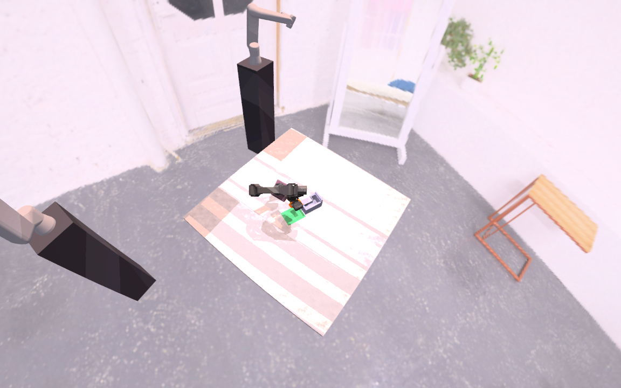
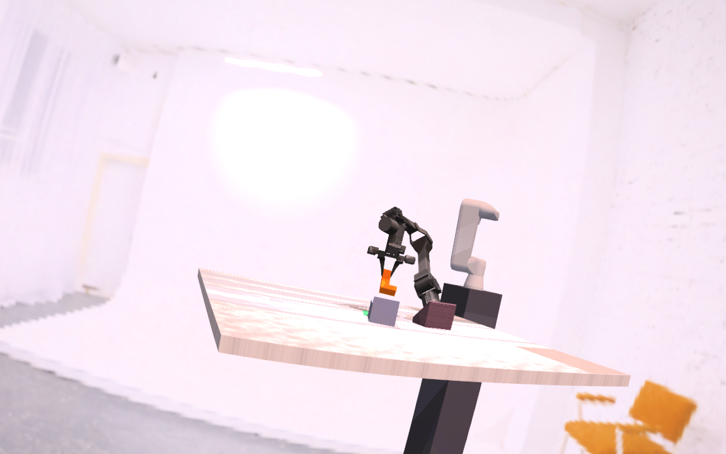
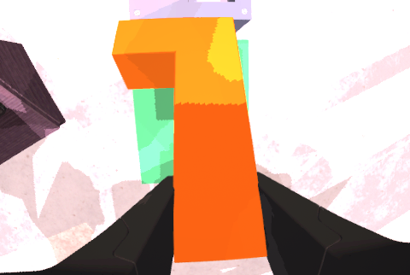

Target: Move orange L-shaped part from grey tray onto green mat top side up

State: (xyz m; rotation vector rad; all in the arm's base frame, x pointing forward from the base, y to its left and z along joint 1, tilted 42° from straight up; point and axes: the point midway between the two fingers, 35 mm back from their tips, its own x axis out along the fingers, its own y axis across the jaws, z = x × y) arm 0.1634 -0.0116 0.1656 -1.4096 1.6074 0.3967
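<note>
My gripper tip is 40 mm to the right of the orange L-shaped part and 30 mm above it. Round my gripper tip: green mat: 170 mm below, 10 mm to the left.
</note>
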